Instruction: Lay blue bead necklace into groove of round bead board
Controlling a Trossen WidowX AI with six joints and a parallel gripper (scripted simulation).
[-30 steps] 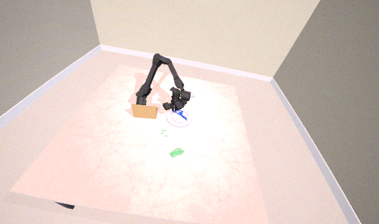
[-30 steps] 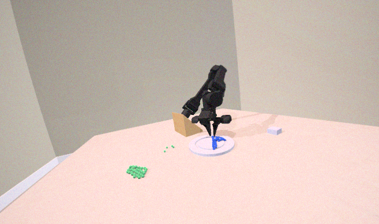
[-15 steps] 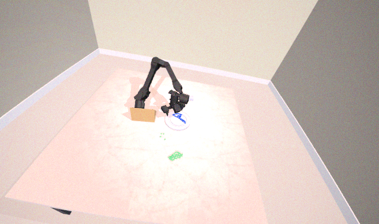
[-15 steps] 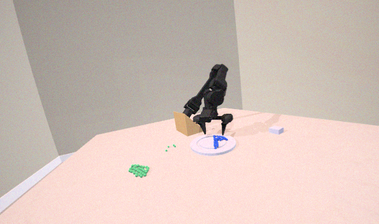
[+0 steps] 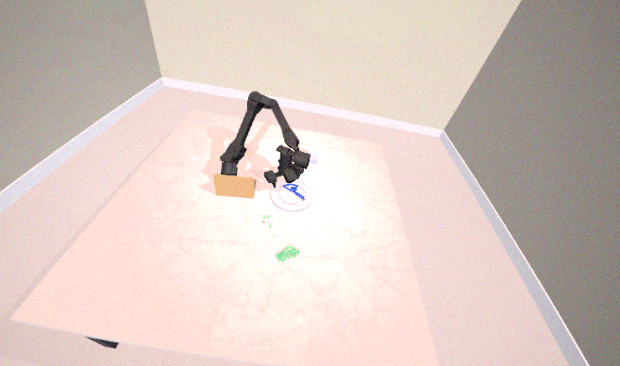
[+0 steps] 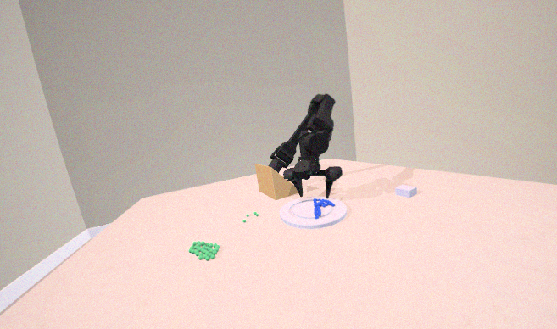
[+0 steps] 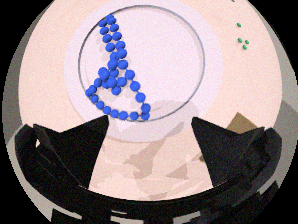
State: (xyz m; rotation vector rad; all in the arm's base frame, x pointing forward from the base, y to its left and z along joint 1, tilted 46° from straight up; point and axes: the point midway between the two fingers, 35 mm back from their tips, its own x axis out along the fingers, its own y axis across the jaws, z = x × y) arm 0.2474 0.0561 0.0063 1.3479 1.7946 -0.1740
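Right now the round white bead board is 50 mm ahead of my gripper tip, 50 mm to the right of it and 10 mm below it. From my gripper tip the other things lie so: small grey block: 160 mm ahead, 250 mm to the left, 10 mm below.
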